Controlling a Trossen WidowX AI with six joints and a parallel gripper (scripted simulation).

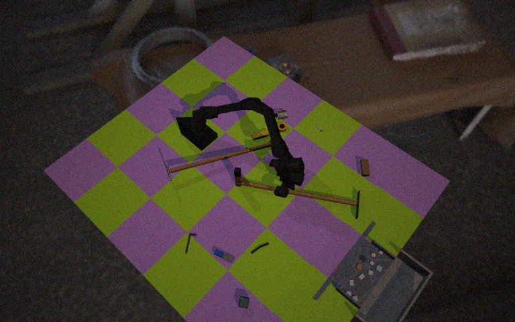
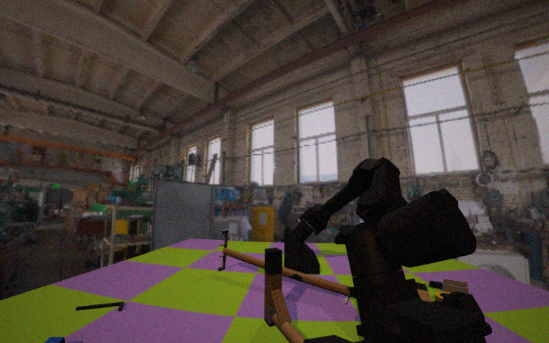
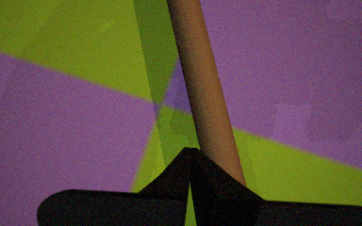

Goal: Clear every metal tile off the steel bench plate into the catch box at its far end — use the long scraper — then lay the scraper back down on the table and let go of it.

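The long scraper lies 5 cm above my gripper tip, 2 cm ahead of it and 1 cm to the right of it. Round my gripper tip: curved black strip: 32 cm to the right, 7 cm ahead, 1 cm below; blue block: 45 cm to the right, 3 cm behind, 1 cm below; yellow tape roll: 28 cm behind, 25 cm to the left.
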